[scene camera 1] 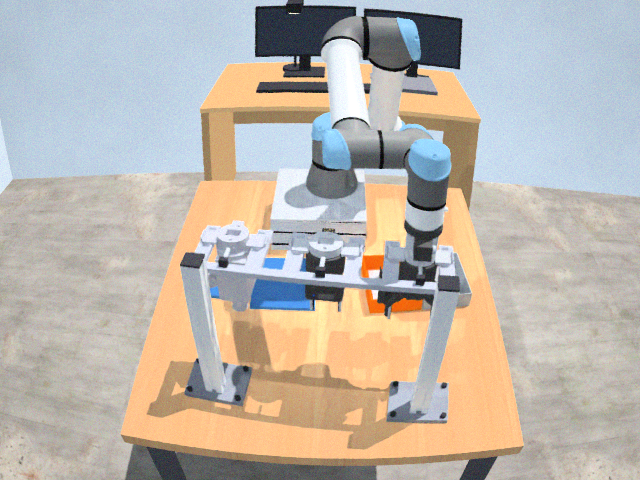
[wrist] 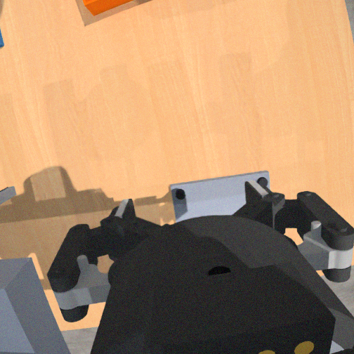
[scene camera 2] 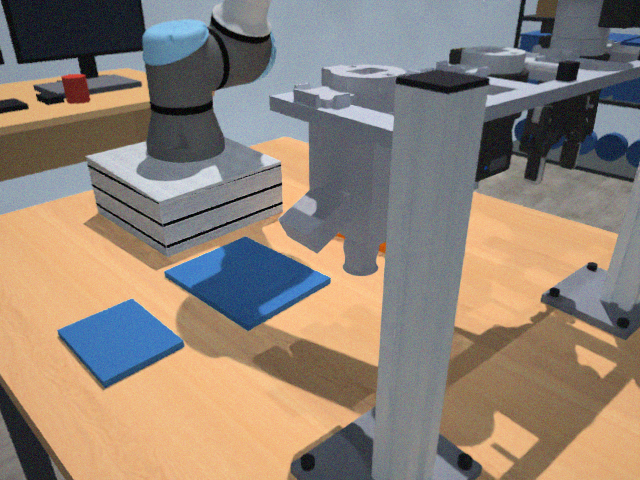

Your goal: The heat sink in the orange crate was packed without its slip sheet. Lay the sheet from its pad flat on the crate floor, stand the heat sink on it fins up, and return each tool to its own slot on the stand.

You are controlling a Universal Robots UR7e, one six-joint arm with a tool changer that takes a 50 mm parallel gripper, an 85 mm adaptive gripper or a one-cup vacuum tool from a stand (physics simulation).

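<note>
The 85 mm adaptive gripper is at the stand's right slot in scene camera 1, under the arm's wrist; its fingers are apart with nothing between them. Whether it is fully seated or still coupled is unclear. The stand holds the vacuum tool in its left slot and the 50 mm gripper in its middle slot. The orange crate is mostly hidden behind the tools; a white patch shows inside. The heat sink cannot be made out.
A larger blue pad and a smaller blue pad lie on the table. A grey tray stands right of the crate. The stand's footplates are on the table. The robot base block is behind.
</note>
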